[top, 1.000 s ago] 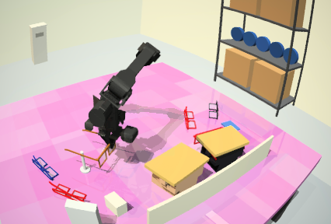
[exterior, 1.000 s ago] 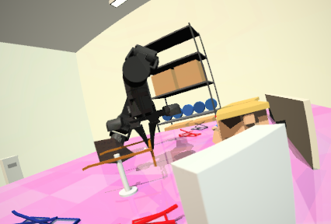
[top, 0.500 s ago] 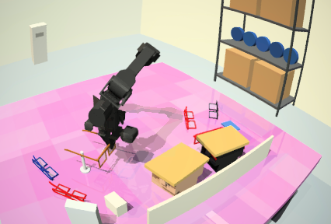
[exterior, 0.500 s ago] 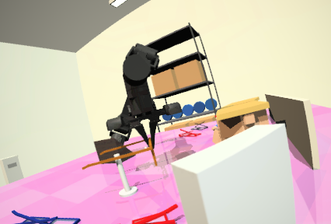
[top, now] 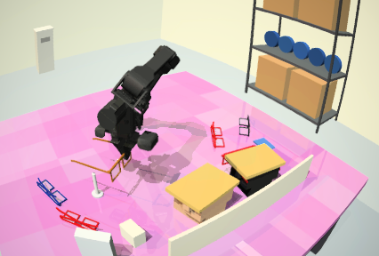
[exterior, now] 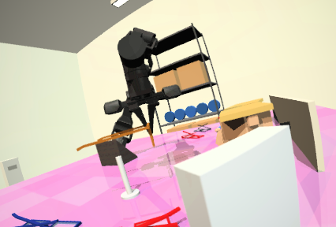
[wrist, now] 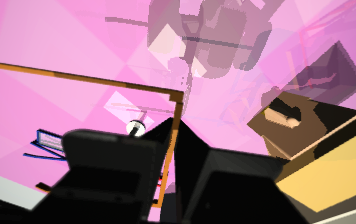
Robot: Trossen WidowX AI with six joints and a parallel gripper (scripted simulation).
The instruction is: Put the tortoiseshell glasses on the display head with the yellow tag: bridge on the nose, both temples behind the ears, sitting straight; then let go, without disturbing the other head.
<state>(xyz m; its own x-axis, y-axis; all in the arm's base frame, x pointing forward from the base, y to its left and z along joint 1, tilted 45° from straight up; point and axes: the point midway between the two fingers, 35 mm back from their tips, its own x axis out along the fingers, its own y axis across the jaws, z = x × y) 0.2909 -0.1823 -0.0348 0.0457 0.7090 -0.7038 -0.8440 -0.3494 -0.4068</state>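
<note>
Right now my gripper tip is 110 mm to the left of the white post, 80 mm above it and 10 mm past it. Round my gripper tip: tan head 190 mm ahead, 110 mm to the left, 50 mm below; then white cube 200 mm ahead, 120 mm to the right, 80 mm below; then dark head 330 mm to the left, 200 mm ahead, 50 mm below.
</note>
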